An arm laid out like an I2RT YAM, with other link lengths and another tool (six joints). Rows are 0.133 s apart.
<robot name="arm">
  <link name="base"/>
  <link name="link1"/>
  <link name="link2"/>
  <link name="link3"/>
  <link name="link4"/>
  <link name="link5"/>
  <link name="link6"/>
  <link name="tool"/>
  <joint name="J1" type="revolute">
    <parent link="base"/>
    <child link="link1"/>
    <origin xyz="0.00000 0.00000 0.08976"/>
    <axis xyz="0 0 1"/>
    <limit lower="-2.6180" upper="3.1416"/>
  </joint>
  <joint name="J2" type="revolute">
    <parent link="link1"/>
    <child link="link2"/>
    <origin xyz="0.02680 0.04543 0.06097"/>
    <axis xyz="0 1 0"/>
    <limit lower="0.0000" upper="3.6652"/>
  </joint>
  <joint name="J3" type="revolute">
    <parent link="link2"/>
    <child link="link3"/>
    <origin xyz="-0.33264 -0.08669 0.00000"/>
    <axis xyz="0 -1 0"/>
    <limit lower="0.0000" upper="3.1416"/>
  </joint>
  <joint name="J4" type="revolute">
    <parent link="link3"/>
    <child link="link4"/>
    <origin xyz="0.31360 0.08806 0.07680"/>
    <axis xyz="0 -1 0"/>
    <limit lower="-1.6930" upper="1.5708"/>
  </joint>
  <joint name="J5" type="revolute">
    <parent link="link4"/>
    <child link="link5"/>
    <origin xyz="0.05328 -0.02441 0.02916"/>
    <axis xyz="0 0 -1"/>
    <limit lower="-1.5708" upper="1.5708"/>
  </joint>
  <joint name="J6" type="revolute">
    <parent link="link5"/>
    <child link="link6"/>
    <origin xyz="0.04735 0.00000 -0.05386"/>
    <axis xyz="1 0 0"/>
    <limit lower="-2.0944" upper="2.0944"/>
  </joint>
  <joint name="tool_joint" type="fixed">
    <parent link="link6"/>
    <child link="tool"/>
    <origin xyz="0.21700 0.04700 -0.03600" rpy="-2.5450 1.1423 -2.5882"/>
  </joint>
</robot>
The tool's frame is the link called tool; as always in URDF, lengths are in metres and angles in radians.
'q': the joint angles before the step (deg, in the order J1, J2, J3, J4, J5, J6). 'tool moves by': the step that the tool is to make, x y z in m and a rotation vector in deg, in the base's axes. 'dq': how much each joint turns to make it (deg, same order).
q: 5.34, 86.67, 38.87, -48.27, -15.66, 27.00
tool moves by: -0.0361, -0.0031, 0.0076, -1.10, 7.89, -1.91
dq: 0.02, 0.03, -0.59, -6.79, 0.03, 2.03
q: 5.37, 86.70, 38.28, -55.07, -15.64, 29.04
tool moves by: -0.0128, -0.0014, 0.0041, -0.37, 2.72, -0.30
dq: -0.03, 0.00, -0.16, -2.51, 0.04, 0.31
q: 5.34, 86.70, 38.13, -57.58, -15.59, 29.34
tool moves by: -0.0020, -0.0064, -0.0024, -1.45, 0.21, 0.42
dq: 0.01, -0.01, -0.01, -0.34, 1.48, 0.01
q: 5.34, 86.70, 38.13, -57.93, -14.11, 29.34
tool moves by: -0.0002, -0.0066, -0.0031, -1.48, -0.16, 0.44
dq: 0.01, 0.00, 0.00, 0.02, 1.55, 0.01
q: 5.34, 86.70, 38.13, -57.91, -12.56, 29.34
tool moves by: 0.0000, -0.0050, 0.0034, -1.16, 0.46, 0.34
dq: 0.01, -0.01, 0.94, -1.51, 1.16, 0.00
